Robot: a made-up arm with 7 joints. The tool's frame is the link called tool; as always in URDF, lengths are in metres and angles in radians.
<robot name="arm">
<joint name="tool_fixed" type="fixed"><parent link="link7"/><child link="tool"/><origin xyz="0.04 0.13 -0.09" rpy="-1.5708 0 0"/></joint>
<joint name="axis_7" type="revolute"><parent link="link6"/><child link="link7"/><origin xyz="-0.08 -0.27 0.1" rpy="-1.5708 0 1.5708"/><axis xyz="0 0 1"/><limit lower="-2.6" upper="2.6"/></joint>
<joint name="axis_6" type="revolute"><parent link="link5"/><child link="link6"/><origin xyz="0.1 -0.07 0.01" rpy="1.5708 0 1.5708"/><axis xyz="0 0 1"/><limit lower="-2.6" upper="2.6"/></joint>
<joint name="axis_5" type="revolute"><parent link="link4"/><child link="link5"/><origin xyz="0.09 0.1 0.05" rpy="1.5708 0 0"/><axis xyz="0 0 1"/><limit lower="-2.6" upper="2.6"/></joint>
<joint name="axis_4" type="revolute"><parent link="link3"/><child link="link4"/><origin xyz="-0.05 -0.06 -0.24" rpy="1.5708 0 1.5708"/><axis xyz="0 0 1"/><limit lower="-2.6" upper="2.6"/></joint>
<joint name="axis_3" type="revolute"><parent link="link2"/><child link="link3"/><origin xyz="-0.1 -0.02 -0.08" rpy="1.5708 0 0"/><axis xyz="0 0 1"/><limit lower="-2.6" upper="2.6"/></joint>
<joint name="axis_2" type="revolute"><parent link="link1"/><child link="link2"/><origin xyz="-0.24 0.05 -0.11" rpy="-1.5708 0 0"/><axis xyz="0 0 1"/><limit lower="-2.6" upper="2.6"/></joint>
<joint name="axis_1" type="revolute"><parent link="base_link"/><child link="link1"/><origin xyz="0 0 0.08" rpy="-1.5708 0 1.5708"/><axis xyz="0 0 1"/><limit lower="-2.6" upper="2.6"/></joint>
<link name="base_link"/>
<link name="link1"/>
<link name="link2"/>
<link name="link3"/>
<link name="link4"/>
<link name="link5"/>
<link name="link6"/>
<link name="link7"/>
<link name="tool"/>
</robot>
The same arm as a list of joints. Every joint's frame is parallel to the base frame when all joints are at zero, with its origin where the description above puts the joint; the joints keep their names.
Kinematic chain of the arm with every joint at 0, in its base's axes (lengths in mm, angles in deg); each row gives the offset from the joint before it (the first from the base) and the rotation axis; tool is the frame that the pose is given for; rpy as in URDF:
axis_1: xyz 0.0 0.0 80.0 axis -x
axis_2: xyz 110.0 -240.0 -50.0 axis -z
axis_3: xyz -20.0 -100.0 80.0 axis -x
axis_4: xyz 240.0 -50.0 60.0 axis +y
axis_5: xyz -100.0 50.0 -90.0 axis +x
axis_6: xyz 10.0 -70.0 -100.0 axis -z
axis_7: xyz -270.0 -80.0 -100.0 axis -y
tool: xyz 40.0 90.0 130.0 rpy 0.00 0.00 0.00
Joint limits (deg, base to tool): -148.97..148.97 -148.97..148.97 -148.97..148.97 -148.97..148.97 -148.97..148.97 -148.97..148.97 -148.97..148.97

